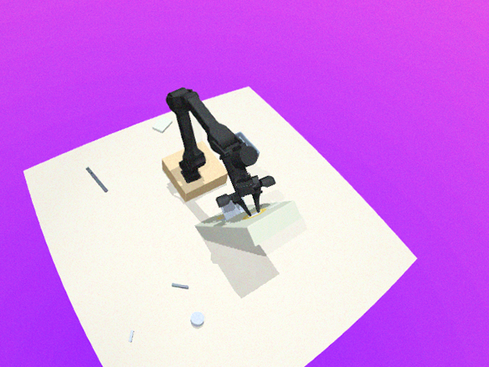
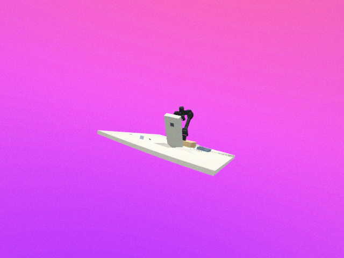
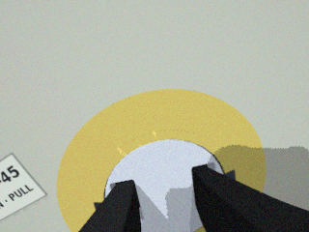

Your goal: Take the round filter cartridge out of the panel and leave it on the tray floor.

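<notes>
My gripper tip is 8 cm above the grey service panel and 4 cm past it. Also, from my gripper tip: blue tray 45 cm behind, 25 cm to the left, 25 cm below; then short bar 27 cm to the right, 26 cm below, 1 cm ahead; then round filter cartridge 1 cm below, 1 cm ahead.
</notes>
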